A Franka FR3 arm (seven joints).
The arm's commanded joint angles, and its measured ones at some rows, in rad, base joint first. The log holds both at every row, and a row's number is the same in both.
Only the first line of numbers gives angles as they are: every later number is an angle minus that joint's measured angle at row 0.
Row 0, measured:
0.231 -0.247 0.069 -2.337 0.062 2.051 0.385
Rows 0 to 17, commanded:
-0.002 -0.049 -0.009 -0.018 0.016 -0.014 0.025
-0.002 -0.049 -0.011 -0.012 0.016 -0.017 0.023
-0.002 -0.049 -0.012 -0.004 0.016 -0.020 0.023
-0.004 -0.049 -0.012 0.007 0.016 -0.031 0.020
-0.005 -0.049 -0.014 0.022 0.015 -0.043 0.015
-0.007 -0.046 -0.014 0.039 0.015 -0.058 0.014
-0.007 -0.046 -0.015 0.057 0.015 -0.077 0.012
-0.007 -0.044 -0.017 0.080 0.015 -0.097 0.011
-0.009 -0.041 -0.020 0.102 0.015 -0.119 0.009
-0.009 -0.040 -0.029 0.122 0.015 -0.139 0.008
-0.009 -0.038 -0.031 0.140 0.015 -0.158 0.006
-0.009 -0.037 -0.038 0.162 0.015 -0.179 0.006
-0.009 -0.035 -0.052 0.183 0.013 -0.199 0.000
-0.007 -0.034 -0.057 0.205 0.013 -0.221 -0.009
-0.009 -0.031 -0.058 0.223 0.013 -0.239 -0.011
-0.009 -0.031 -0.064 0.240 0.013 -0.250 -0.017
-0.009 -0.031 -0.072 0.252 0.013 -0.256 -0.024
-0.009 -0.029 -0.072 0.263 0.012 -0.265 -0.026
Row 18, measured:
-0.003 -0.037 -0.065 0.212 0.009 -0.218 -0.005
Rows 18 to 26, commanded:
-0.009 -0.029 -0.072 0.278 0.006 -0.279 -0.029
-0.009 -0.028 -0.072 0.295 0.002 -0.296 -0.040
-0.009 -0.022 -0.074 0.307 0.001 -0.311 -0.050
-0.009 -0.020 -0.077 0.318 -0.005 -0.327 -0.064
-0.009 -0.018 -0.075 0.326 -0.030 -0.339 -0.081
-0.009 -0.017 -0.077 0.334 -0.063 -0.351 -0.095
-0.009 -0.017 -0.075 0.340 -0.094 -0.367 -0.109
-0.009 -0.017 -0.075 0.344 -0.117 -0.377 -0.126
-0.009 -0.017 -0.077 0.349 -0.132 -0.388 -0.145
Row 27, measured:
-0.003 -0.034 -0.076 0.307 -0.075 -0.335 -0.087
